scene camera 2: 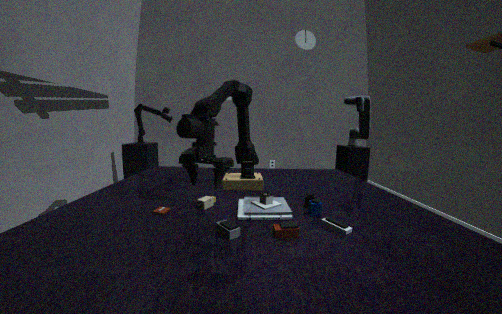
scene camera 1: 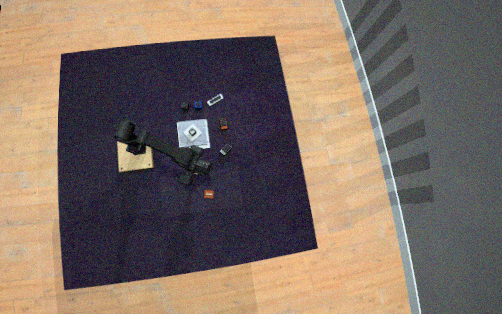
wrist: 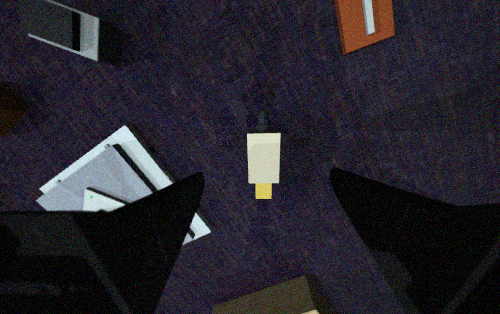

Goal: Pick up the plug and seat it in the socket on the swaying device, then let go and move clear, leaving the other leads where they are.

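The cream plug point(scene camera 2: 205, 202) point(wrist: 263, 157) lies on the dark mat, with its yellow tip point(wrist: 263, 191) towards the bottom of the wrist view and a dark lead at its other end. My gripper point(scene camera 2: 206, 184) point(wrist: 266, 176) is open and empty above the plug, which shows between the fingertips in the wrist view. In scene camera 1 the arm mostly covers the plug. The device point(scene camera 1: 183, 129) point(scene camera 2: 265, 216) point(wrist: 127, 135) is a pale flat platform beside the plug. Its small socket block point(scene camera 1: 192, 132) point(scene camera 2: 266, 199) stands on a white diamond plate; the left finger hides the block in the wrist view.
A grey block point(scene camera 1: 226, 149) point(scene camera 2: 228, 229) point(wrist: 90, 40), an orange-black block point(scene camera 1: 223, 124) point(scene camera 2: 286, 230), a white bar point(scene camera 1: 215, 99) point(scene camera 2: 337, 226), a blue block point(scene camera 1: 198, 105) point(scene camera 2: 314, 207) and a flat orange piece point(scene camera 1: 209, 194) point(scene camera 2: 161, 210) point(wrist: 350, 35) lie around. The arm stands on a wooden base point(scene camera 1: 135, 162) point(scene camera 2: 242, 185).
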